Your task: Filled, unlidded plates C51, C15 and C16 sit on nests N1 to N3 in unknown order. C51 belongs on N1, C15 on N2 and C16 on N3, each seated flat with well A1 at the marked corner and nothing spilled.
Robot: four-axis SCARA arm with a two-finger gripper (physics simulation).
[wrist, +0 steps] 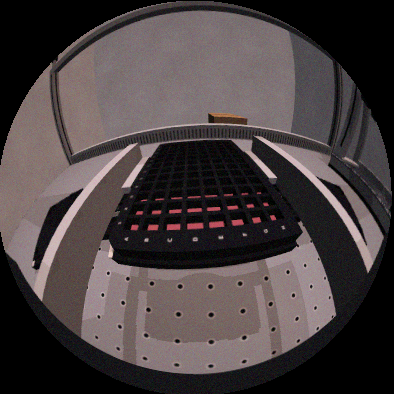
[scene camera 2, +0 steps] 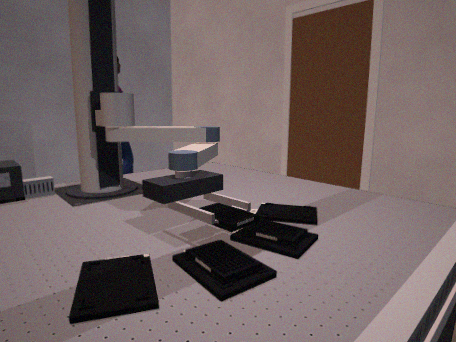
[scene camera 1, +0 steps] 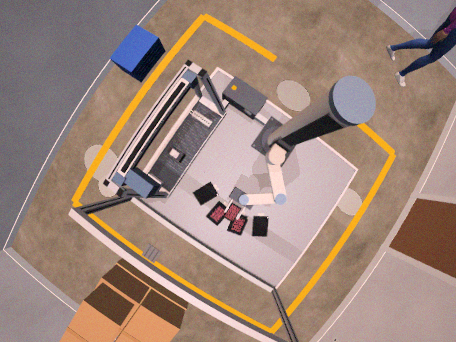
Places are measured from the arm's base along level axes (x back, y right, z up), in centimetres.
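Where they show: gripper, fingertip midpoint: (wrist: 196, 145) (scene camera 2: 232, 212) (scene camera 1: 230, 215); arm's base at its link origin: (scene camera 2: 103, 193).
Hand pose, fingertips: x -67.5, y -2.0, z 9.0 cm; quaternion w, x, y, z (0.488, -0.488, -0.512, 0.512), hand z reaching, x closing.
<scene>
Each offset is from my fingertips to the top centre of the thing. "pt": to the spot under its first point. Level surfaces: height alone.
My gripper (scene camera 1: 233, 211) (scene camera 2: 232, 212) (wrist: 196, 145) is shut on a black plate with red wells. The held plate {dx +2.5, dy +0.1, dz -0.5 cm} (scene camera 1: 231, 213) (scene camera 2: 227, 215) (wrist: 197, 210) looks level, raised above the table between the nests; its code is not readable. Empty black nest N3 {dx +1.9, dy +24.8, dz -5.9 cm} (scene camera 1: 205, 193) (scene camera 2: 115, 287) is at the left. A filled plate {dx -5.5, dy +7.8, dz -5.1 cm} (scene camera 1: 217, 213) (scene camera 2: 225, 260) sits on the nest beside it, and another filled plate {dx -3.7, dy -9.8, dz -5.1 cm} (scene camera 1: 237, 225) (scene camera 2: 280, 232) sits on the following nest. A fourth nest {dx +4.5, dy -25.9, dz -5.9 cm} (scene camera 1: 260, 226) (scene camera 2: 288, 213) at the right is empty. Their labels and plate codes are unreadable.
The arm's column (scene camera 1: 310, 117) (scene camera 2: 82, 100) stands at the rear of the table {dz -7.7 cm} (scene camera 1: 310, 200). A framed machine (scene camera 1: 165, 125) stands at the left, with a grey box {pt dx +78.8, dy +41.4, dz +3.7 cm} (scene camera 1: 245, 96) behind. A low rail {pt dx -32.8, dy +6.1, dz -5.8 cm} (scene camera 1: 200, 242) edges the front. A person (scene camera 1: 432, 47) walks outside the yellow line.
</scene>
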